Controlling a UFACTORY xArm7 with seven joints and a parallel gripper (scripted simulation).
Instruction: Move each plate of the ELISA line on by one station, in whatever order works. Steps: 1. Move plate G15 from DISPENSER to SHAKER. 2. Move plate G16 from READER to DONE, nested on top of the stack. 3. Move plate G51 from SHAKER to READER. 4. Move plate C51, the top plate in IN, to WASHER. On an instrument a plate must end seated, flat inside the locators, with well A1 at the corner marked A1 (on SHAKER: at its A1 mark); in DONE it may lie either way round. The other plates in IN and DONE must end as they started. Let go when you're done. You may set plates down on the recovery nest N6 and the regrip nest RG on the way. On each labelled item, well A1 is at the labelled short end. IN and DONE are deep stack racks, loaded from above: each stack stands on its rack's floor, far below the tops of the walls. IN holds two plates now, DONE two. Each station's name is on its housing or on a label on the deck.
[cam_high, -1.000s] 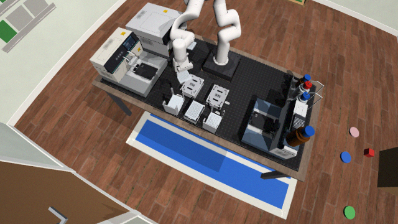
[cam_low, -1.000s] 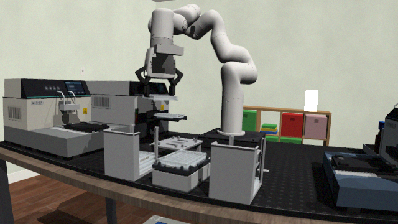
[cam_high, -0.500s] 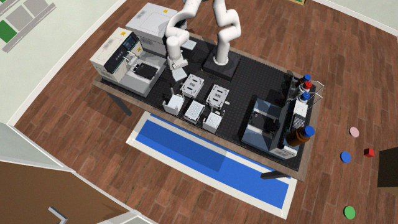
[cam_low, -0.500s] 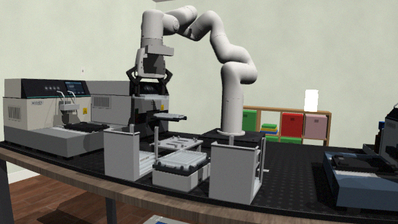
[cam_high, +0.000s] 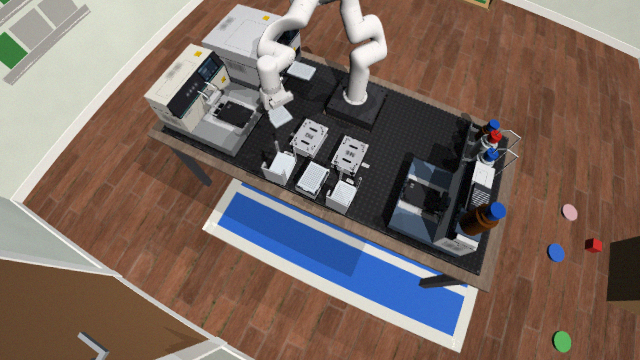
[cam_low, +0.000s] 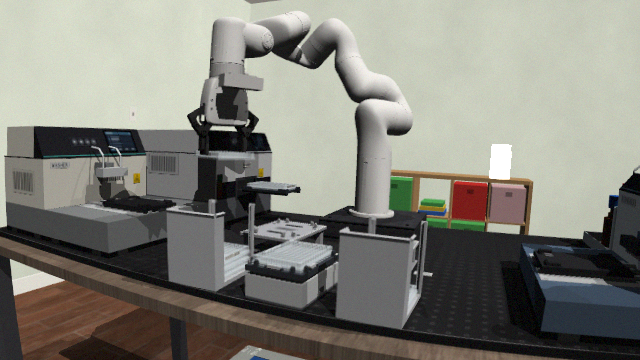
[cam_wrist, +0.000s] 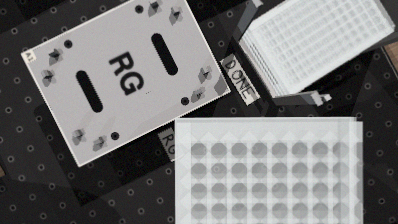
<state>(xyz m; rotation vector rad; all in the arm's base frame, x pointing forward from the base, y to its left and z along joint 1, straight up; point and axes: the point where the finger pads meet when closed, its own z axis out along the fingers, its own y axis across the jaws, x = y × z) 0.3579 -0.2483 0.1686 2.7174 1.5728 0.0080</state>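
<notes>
The washer nest is 240 mm to the right of my hand, 140 mm below it and 10 mm ahead of it. From my hand the other things lie so: plate C51 (10 mm below); reader's dark tray (350 mm behind, 120 mm below, 50 mm to the right); DONE label (220 mm below, 80 mm to the left, 70 mm ahead).
</notes>
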